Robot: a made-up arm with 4 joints.
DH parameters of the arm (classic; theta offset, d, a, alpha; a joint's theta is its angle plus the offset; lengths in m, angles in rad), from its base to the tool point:
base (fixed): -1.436 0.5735 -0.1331 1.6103
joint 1: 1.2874 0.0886 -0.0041 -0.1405
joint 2: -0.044 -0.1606 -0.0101 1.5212
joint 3: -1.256 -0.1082 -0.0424 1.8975
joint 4: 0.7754 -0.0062 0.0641 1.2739
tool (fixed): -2.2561 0.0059 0 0
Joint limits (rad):
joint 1: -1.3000..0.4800
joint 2: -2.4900..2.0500
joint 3: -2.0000..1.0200
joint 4: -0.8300..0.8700
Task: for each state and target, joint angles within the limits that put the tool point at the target. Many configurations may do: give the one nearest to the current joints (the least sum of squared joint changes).
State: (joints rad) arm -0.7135 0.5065 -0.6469 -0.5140
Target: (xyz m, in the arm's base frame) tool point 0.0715 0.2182 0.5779
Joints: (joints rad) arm -0.6993 0.5292 -0.6739 -0.3548
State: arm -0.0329 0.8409 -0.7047 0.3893
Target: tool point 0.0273 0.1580 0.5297
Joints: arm -0.0250 0.8500 -0.7249 0.6222
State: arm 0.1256 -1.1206 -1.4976 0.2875
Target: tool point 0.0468 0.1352 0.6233
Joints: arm -0.1225 -1.1173 -1.4822 0.2123
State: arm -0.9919 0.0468 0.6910 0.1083
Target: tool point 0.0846 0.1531 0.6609
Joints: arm -1.1080 -0.0178 0.1611 -0.7626
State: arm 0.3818 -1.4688 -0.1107 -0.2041
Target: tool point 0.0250 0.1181 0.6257
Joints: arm 0.3156 -2.0246 -0.3970 0.6708
